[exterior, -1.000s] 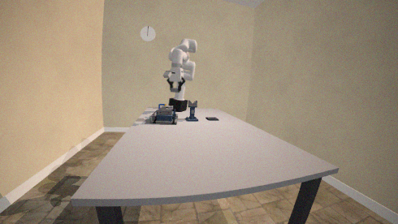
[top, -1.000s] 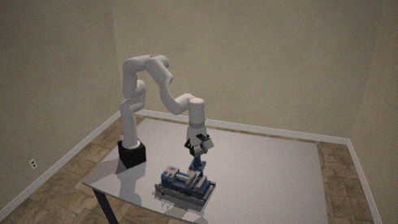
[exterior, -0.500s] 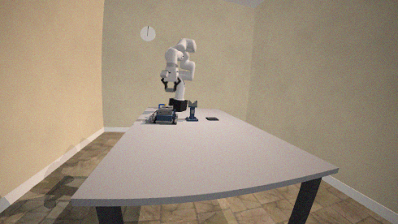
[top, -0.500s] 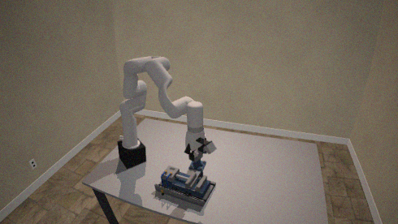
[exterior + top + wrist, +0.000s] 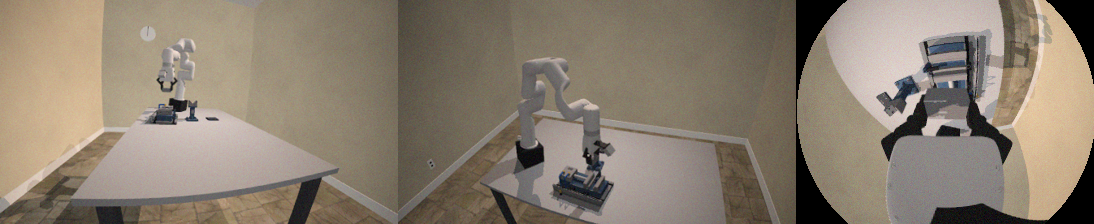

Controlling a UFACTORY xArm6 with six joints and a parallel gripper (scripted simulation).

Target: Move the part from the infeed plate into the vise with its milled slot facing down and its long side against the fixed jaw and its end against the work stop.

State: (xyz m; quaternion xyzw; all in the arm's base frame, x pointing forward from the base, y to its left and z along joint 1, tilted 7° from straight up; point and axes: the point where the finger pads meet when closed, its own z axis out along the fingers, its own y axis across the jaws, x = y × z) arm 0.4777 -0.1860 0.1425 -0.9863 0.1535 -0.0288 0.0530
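The vise is 60 mm behind my hand, 10 mm to the left of it and 210 mm below it. The rest, counted from my hand: part (20 mm below); dark infeed plate (60 mm behind, 400 mm to the left, 240 mm below).
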